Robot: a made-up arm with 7 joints.
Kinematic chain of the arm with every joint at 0, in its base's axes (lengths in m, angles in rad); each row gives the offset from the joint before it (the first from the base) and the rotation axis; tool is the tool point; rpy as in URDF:
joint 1: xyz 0 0 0.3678 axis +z
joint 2: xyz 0 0 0 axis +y
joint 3: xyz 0 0 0.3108 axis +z
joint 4: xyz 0.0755 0 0 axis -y
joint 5: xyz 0.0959 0 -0.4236 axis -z
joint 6: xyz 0 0 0 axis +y
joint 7: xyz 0.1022 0 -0.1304 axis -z
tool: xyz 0 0 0 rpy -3.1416 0 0
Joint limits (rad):
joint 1: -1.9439..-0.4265
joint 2: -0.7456..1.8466
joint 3: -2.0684..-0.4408
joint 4: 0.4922..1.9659
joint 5: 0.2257..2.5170
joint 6: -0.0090..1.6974
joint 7: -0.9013..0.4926
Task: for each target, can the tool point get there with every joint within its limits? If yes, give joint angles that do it. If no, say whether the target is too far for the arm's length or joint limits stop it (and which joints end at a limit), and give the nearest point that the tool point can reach.
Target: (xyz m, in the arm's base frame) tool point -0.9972 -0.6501 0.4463
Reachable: no: too far | nearest point -0.7293 -0.4754 0.4252 | short by 0.321 m
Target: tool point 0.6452 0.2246 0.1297
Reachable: no: joint limits stop it (at a limit: joint 1, joint 3, joint 4, joint 6) | nearest point 0.3247 -0.1851 0.1886 | short by 0.523 m
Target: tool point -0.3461 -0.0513 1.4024
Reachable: no: too far | nearest point -0.2765 -0.0410 1.1943 | short by 0.220 m
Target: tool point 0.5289 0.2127 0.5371
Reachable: no: joint limits stop it (at a limit: joint 1, joint 3, joint 4, joint 6) | nearest point 0.3197 -0.1800 0.5251 | short by 0.445 m
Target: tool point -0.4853 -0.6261 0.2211
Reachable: yes | joints -1.4479 1.2329 -1.1050 1.6748 1.9310 0.9212 -0.3183
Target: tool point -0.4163 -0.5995 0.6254
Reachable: yes | joints -1.2338 0.3563 -1.0995 1.5305 2.2844 0.7373 -0.7005
